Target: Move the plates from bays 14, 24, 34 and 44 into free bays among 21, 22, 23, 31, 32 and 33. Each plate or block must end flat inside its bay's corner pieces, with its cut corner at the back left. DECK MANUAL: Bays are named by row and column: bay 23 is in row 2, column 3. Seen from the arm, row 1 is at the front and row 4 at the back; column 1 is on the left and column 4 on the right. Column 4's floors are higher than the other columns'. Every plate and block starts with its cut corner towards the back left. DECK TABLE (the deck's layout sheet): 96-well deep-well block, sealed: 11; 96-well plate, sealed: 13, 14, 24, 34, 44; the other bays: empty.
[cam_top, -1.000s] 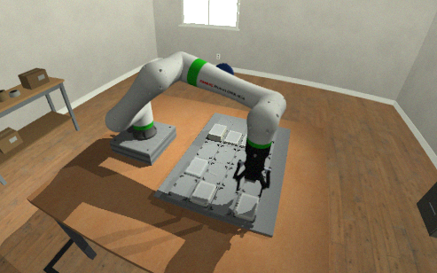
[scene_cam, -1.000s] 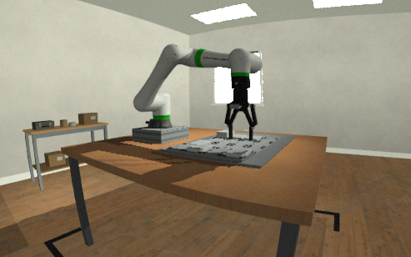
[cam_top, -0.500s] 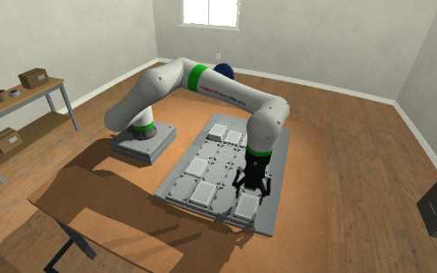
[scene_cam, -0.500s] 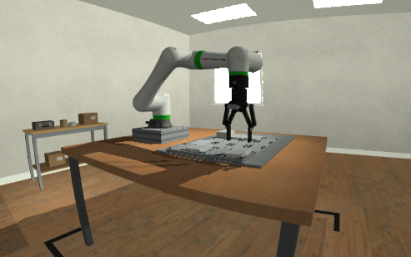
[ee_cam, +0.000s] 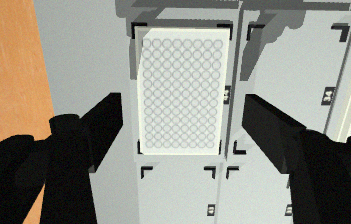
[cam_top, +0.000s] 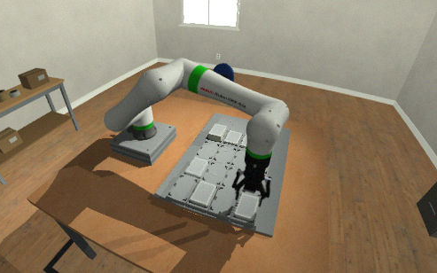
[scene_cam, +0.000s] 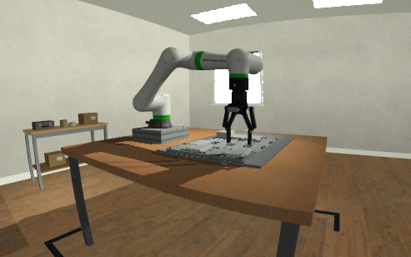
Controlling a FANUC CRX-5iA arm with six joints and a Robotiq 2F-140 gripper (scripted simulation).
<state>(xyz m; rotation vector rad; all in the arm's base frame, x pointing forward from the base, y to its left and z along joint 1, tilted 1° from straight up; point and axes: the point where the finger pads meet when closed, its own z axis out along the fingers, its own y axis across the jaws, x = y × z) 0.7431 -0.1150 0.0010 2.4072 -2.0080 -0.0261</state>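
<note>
The bay label 43 lies 150 mm to the left of my hand, 90 mm below it and 70 mm behind it. Round my hand: sealed 96-well plate 340 mm behind, 100 mm to the left, 80 mm below; sealed deep-well block 430 mm to the left, 400 mm behind, 60 mm below.
</note>
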